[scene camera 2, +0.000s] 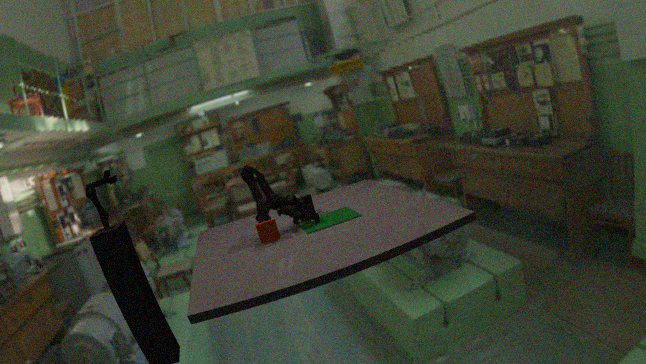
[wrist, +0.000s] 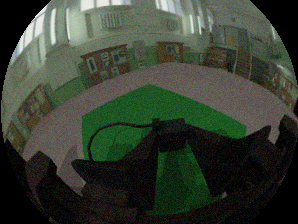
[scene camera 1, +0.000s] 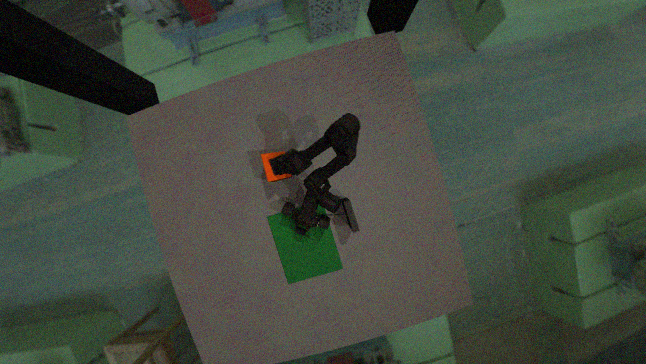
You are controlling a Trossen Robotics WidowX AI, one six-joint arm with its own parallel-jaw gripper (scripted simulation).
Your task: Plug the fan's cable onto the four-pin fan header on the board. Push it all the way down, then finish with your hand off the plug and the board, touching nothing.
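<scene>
I am looking at a green board, and a spot on it that I see at (wrist: 142, 105) is the same spot that I see at (scene camera 1: 302, 256).
</scene>
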